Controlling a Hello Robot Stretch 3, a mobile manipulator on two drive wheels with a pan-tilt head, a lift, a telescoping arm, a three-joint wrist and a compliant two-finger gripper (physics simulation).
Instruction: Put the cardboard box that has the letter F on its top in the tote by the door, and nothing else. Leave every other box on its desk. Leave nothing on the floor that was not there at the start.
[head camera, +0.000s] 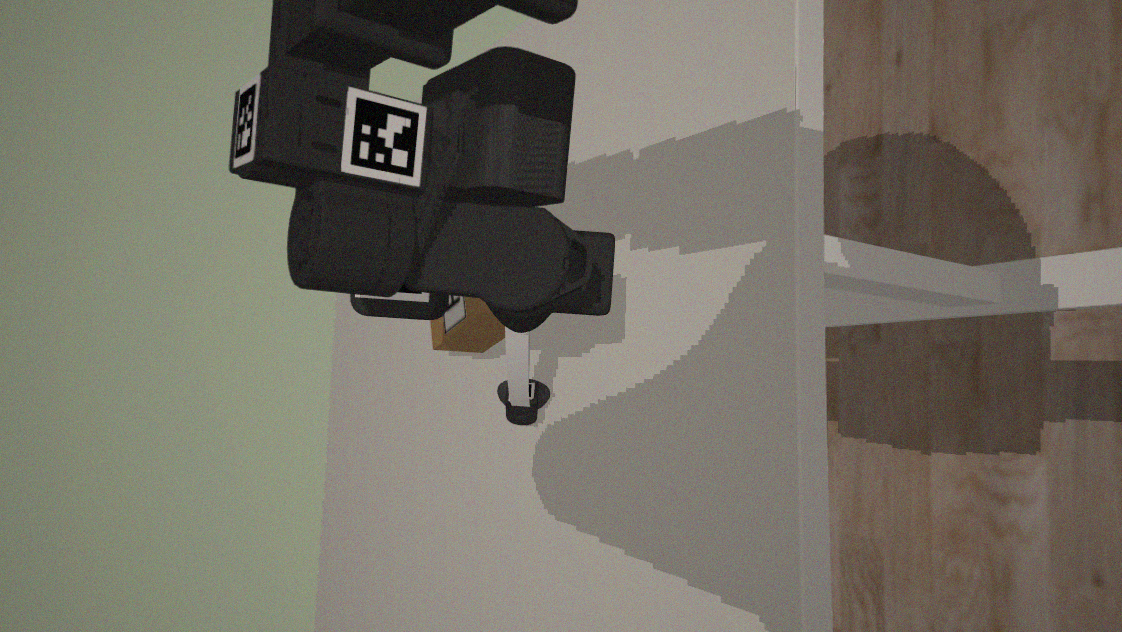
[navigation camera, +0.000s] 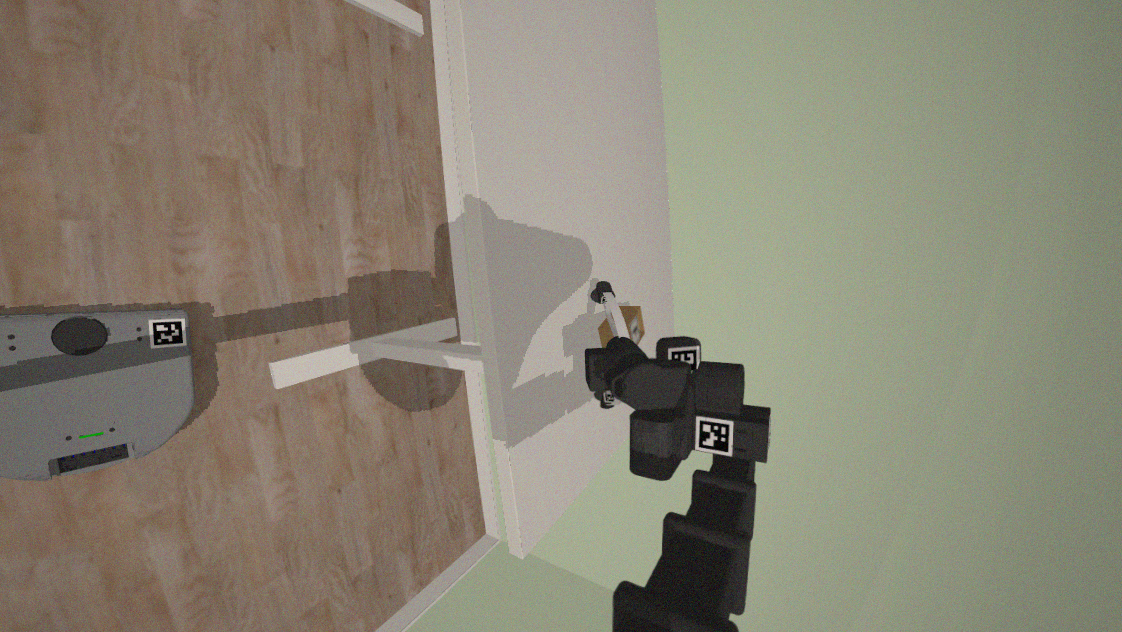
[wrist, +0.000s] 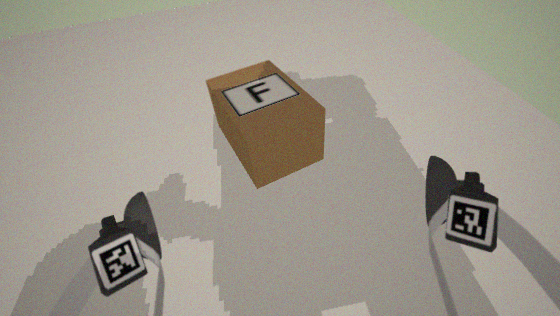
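Seen in the pictures: gripper, fingertip midpoint: (navigation camera: 603, 344); robot's base, link origin: (navigation camera: 80, 333).
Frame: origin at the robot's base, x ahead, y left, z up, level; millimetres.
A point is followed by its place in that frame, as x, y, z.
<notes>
The cardboard box with the letter F on its top (head camera: 475, 336) @[26, -630, 979] (navigation camera: 632, 315) @[26, -630, 998] (wrist: 287, 137) stands upright on the pale desk (head camera: 416, 486) @[190, -775, 950] (navigation camera: 565, 117) @[339, -482, 951] (wrist: 100, 110). In the head view my wrist hides part of it. My gripper (wrist: 288, 199) @[-19, -552, 976] is open and empty, its fingers wide apart. In the wrist view the box lies beyond the fingertips, between their lines and somewhat nearer the left finger's side, touching neither. In the head view one fingertip shows over the desk beside the box; the other is hidden. The tote does not show.
The green wall (head camera: 157, 314) @[47, -1102, 1156] (navigation camera: 902, 235) @[197, -1086, 1495] rises behind the desk, close to the box and my wrist. The desk's white leg and foot (head camera: 926, 290) @[-88, -676, 228] (navigation camera: 314, 365) @[-139, -483, 25] stand on the wooden floor (head camera: 942, 533) @[297, -745, 1] (navigation camera: 235, 157) @[459, -302, 0]. My grey base (navigation camera: 149, 400) @[-140, -91, 160] is on the floor in front of the desk.
</notes>
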